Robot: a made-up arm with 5 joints. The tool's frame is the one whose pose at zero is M. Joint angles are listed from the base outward.
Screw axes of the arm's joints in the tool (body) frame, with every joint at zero. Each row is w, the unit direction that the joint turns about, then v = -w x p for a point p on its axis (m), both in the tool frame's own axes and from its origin. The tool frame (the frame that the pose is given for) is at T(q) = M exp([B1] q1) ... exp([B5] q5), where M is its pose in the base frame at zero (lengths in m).
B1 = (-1, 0, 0, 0, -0.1, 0.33)
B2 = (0, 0, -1, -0.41, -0.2, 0)
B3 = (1, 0, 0, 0, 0.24, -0.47)
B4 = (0, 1, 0, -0.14, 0, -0.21)
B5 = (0, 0, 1, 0.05, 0.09, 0)
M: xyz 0.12 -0.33 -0.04 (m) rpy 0 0 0 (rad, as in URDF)
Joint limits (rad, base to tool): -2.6..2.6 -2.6..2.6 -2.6..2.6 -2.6..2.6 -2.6..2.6
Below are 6 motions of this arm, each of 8 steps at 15 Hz.
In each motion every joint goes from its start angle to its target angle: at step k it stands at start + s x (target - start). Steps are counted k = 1, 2, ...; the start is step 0. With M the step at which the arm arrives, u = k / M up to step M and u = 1 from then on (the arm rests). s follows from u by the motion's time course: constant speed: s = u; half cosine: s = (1 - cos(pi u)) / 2; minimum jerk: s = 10 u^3 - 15 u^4 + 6 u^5.
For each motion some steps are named. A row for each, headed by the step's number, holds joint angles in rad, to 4 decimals.
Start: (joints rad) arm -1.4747 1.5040 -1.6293 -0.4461 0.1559
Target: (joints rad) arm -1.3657 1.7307 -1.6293 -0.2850 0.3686
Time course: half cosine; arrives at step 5
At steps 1, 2, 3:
1: -1.4643 1.5256 -1.6293 -0.4307 0.1762
2: -1.4370 1.5823 -1.6293 -0.3904 0.2294
3: -1.4034 1.6524 -1.6293 -0.3407 0.2951

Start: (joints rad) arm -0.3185 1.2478 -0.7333 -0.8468 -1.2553
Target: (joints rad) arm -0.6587 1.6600 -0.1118 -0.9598 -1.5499
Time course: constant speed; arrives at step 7
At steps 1, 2, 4, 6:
1: -0.3671 1.3067 -0.6445 -0.8629 -1.2974
2: -0.4157 1.3656 -0.5557 -0.8791 -1.3395
4: -0.5129 1.4833 -0.3782 -0.9114 -1.4236
6: -0.6101 1.6011 -0.2006 -0.9437 -1.5078

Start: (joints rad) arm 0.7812 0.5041 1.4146 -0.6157 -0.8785
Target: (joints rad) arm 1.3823 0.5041 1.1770 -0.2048 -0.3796
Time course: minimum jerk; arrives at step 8
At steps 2, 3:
2: 0.8434 0.5041 1.3900 -0.5732 -0.8269
3: 0.9466 0.5041 1.3492 -0.5026 -0.7412

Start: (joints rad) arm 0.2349 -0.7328 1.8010 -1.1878 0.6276
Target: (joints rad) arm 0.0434 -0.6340 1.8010 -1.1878 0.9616
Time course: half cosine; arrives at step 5
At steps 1, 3, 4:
1: 0.2166 -0.7234 1.8010 -1.1878 0.6595
3: 0.1096 -0.6681 1.8010 -1.1878 0.8462
4: 0.0617 -0.6434 1.8010 -1.1878 0.9297

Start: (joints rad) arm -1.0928 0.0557 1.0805 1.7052 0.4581
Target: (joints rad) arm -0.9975 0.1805 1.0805 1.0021 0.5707
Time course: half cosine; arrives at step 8
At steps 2, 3, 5, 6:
2: -1.0788 0.0740 1.0805 1.6022 0.4746
3: -1.0634 0.0942 1.0805 1.4882 0.4929
5: -1.0269 0.1420 1.0805 1.2191 0.5359
6: -1.0115 0.1622 1.0805 1.1051 0.5542

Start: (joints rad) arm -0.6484 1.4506 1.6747 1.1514 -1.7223
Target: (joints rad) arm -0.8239 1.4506 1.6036 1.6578 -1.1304
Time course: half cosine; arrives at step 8
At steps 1, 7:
1: -0.6551 1.4506 1.6720 1.1707 -1.6998
7: -0.8172 1.4506 1.6063 1.6385 -1.1529

